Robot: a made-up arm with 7 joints.
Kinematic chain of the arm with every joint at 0, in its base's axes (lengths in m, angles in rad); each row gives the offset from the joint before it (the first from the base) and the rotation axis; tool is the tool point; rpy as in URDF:
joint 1: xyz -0.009 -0.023 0.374 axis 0 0.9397 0.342
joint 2: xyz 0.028 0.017 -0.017 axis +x
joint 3: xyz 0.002 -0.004 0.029 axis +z
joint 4: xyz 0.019 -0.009 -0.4 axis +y
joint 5: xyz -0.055 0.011 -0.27 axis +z
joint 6: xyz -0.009 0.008 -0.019 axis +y
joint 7: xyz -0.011 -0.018 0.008 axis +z
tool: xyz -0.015 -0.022 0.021 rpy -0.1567 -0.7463 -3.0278
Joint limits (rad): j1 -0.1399..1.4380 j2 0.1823..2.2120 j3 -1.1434..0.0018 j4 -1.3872..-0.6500 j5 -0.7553..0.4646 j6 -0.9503..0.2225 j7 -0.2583..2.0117
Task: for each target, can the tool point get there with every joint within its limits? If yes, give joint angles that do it. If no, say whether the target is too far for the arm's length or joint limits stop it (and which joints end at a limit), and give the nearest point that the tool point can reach.
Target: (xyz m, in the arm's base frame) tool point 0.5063 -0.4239 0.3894
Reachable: no: joint limits stop it (at a limit: joint 1, joint 2, joint 4, joint 5, joint 6) | nearest point 0.2950 -0.1045 -0.0851 | short by 0.610 m
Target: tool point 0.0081 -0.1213 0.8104
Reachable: no: joint limits stop it (at a limit: joint 1, joint 2, joint 3, joint 4, joint 5, joint 6, joint 7) | nearest point 0.2757 0.3507 0.6616 | short by 0.563 m
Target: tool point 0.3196 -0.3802 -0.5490
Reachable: no: too far | nearest point 0.1933 -0.1425 -0.2405 | short by 0.409 m
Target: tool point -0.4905 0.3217 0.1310
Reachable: yes | joints 1.1682 0.9977 -0.8981 -0.8967 -0.3061 -0.3474 1.8216
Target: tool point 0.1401 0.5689 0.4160
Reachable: yes | joints 0.1176 2.0521 -0.8182 -1.1859 -0.0286 -0.4396 1.1058
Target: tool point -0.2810 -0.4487 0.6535
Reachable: no: joint limits stop it (at a limit: joint 1, joint 2, joint 3, joint 4, joint 5, joint 6) | nearest point -0.4363 -0.2711 0.1120 | short by 0.591 m
